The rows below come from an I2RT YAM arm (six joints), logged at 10 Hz.
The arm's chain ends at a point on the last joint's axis. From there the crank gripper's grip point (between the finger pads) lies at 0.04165 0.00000 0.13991 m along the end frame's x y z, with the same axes.
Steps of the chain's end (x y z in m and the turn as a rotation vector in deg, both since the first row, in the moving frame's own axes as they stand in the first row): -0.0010, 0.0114, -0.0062, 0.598, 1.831, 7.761; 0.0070, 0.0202, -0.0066, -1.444, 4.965, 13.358; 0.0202, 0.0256, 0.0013, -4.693, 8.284, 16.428; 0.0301, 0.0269, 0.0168, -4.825, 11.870, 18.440; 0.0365, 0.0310, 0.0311, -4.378, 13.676, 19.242; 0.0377, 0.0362, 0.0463, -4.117, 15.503, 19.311; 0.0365, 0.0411, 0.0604, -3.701, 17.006, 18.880; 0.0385, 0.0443, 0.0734, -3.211, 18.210, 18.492
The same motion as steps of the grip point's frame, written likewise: 0.0032, 0.0159, -0.0076, 0.598, 1.831, 7.761; 0.0173, 0.0347, -0.0109, -1.444, 4.965, 13.358; 0.0363, 0.0512, -0.0070, -4.693, 8.284, 16.428; 0.0535, 0.0557, 0.0044, -4.825, 11.870, 18.440; 0.0637, 0.0601, 0.0166, -4.378, 13.676, 19.242; 0.0689, 0.0654, 0.0295, -4.117, 15.503, 19.311; 0.0712, 0.0694, 0.0417, -3.701, 17.006, 18.880; 0.0760, 0.0715, 0.0531, -3.211, 18.210, 18.492
